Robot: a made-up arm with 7 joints. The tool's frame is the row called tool.
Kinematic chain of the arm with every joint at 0, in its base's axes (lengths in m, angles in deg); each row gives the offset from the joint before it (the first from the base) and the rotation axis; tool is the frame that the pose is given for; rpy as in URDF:
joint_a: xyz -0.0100 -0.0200 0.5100 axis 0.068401 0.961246 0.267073
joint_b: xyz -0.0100 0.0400 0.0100 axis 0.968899 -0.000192 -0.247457
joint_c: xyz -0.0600 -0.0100 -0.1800 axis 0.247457 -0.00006 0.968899
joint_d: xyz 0.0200 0.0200 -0.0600 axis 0.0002 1 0.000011
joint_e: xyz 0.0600 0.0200 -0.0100 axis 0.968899 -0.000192 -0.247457
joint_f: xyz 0.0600 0.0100 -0.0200 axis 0.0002 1 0.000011
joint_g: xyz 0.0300 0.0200 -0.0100 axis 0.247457 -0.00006 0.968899
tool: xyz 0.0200 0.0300 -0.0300 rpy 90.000 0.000 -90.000
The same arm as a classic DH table. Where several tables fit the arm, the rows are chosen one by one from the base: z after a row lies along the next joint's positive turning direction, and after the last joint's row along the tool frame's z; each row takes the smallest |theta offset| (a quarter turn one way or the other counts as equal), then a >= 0, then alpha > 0; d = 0 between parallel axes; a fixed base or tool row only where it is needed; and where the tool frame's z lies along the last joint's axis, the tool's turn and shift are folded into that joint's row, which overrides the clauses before.
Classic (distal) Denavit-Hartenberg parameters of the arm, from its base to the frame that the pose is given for. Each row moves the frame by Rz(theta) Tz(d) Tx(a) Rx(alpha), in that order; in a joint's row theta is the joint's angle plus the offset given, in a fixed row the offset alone. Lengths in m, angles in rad.
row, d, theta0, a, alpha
base (fixed), 0.5157, -0.071, -0.0086, -1.3004
joint_a, 0.019, -1.3111, -0.0041, -1.5708
joint_b, -0.0258, 1.2915, 0.01, 1.5708
joint_c, -0.2424, 1.5708, 0.0342, -1.5708
joint_d, 0.04, -1.5708, 0.0052, -1.5708
joint_e, 0.1237, 0, -0.0045, 1.5708
joint_f, 0.03, 1.5708, 0.0315, 1.5708
joint_g, -0.0332, 1.571, 0.03, -1.8209
tool (fixed), -0.0277, -3.1415, 0, 0

